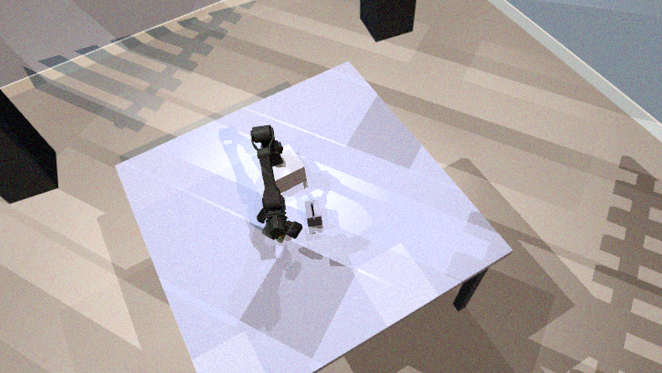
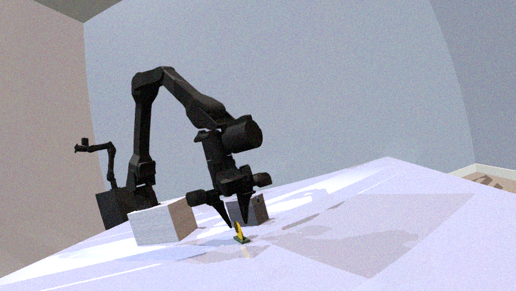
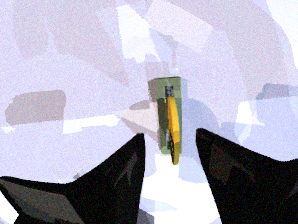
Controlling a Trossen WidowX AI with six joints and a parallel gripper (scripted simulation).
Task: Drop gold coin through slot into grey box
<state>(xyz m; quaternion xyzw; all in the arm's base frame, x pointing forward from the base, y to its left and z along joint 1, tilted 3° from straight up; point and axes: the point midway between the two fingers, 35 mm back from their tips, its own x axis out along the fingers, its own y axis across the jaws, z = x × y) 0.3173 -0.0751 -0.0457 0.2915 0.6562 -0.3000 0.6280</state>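
Right now my gripper tip is 1 cm above the gold coin.
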